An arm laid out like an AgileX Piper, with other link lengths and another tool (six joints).
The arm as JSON. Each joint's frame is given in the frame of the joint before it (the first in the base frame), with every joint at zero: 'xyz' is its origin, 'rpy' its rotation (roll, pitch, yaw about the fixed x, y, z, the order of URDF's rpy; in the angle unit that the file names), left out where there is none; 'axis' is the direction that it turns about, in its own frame. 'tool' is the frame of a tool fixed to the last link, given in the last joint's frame.
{
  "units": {
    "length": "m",
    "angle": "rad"
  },
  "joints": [
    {
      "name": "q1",
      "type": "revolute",
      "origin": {
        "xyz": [
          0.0,
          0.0,
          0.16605
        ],
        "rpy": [
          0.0,
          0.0,
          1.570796
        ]
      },
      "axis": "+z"
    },
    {
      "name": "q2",
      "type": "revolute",
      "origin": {
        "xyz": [
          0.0,
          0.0,
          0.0
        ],
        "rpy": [
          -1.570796,
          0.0,
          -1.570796
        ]
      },
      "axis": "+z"
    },
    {
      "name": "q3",
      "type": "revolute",
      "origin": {
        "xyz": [
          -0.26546,
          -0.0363,
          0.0
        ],
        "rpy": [
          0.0,
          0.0,
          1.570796
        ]
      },
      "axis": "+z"
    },
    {
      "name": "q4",
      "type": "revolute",
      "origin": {
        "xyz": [
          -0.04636,
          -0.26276,
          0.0
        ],
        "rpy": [
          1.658,
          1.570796,
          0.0
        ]
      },
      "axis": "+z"
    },
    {
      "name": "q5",
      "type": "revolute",
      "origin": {
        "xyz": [
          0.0,
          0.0,
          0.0
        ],
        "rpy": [
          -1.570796,
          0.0,
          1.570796
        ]
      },
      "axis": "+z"
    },
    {
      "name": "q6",
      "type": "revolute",
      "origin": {
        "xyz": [
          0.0,
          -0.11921,
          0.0
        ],
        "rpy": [
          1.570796,
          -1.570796,
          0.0
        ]
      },
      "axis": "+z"
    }
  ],
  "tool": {
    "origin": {
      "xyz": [
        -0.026,
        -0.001,
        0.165
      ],
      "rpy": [
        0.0,
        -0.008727,
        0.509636
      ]
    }
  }
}
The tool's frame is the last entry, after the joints.
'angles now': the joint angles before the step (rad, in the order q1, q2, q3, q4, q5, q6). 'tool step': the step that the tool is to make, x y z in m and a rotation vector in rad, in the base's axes. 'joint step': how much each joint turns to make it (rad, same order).
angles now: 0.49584 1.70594 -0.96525 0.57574 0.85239 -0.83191
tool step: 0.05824 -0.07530 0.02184 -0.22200 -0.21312 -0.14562
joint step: -0.01303 -0.10766 0.00002 -0.42467 -0.07785 0.36740
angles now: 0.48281 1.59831 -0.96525 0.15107 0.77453 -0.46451
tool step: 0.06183 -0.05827 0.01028 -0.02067 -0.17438 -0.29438
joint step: -0.08981 -0.00116 0.02675 -0.23935 -0.18364 0.34479
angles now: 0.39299 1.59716 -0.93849 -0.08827 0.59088 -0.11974
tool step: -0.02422 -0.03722 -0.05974 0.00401 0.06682 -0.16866
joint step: -0.05657 0.07457 0.14348 -0.06321 -0.14786 0.17824
